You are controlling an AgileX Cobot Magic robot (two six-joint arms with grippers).
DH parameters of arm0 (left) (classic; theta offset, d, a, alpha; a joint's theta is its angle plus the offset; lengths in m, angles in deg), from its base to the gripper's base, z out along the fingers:
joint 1: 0 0.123 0 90
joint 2: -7.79 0 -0.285 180
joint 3: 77.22 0 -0.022 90
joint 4: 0 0.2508 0 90
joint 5: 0 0 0.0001 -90
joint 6: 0 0.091 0 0
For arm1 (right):
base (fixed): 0 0 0 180
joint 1: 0 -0.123 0 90
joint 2: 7.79 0 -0.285 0
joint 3: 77.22 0 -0.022 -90
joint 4: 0 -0.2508 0 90
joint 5: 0 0 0.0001 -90
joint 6: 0 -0.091 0 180
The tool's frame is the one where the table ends.
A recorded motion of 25 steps. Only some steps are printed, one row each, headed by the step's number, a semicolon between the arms.
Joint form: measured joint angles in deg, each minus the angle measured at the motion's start. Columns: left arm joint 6, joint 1, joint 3, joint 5, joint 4, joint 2; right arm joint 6, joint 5, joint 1, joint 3, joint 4, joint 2.
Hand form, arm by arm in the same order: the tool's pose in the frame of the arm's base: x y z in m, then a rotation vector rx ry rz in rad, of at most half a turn. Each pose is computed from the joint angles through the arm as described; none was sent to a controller.
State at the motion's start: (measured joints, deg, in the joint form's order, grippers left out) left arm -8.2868 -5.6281 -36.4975 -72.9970 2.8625 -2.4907; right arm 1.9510 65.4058 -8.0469 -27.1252 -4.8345 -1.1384
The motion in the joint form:
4: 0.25 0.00 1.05 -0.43 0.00 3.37; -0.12 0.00 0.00 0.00 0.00 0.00
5: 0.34 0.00 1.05 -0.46 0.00 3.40; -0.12 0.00 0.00 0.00 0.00 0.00
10: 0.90 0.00 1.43 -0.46 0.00 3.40; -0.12 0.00 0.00 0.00 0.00 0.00
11: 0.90 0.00 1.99 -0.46 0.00 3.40; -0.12 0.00 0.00 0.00 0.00 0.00
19: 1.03 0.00 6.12 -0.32 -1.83 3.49; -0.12 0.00 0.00 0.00 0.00 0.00
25: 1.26 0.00 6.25 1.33 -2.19 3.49; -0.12 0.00 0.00 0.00 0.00 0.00
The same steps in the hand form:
4: -0.0315 0.0075 0.2910 -0.0578 2.1305 -0.0812; -0.0095 0.0057 0.2637 -0.1914 2.1247 0.1664
5: -0.0317 0.0075 0.2910 -0.0562 2.1305 -0.0803; -0.0095 0.0057 0.2637 -0.1914 2.1247 0.1664
10: -0.0308 0.0074 0.2893 -0.0457 2.1372 -0.0738; -0.0095 0.0057 0.2637 -0.1914 2.1247 0.1664
11: -0.0295 0.0073 0.2868 -0.0456 2.1469 -0.0727; -0.0095 0.0057 0.2637 -0.1914 2.1247 0.1664
19: -0.0212 0.0037 0.2684 -0.0353 2.2172 -0.1023; -0.0095 0.0057 0.2637 -0.1914 2.1247 0.1664
25: -0.0194 0.0029 0.2699 -0.0290 2.1911 -0.1104; -0.0095 0.0057 0.2637 -0.1914 2.1247 0.1664

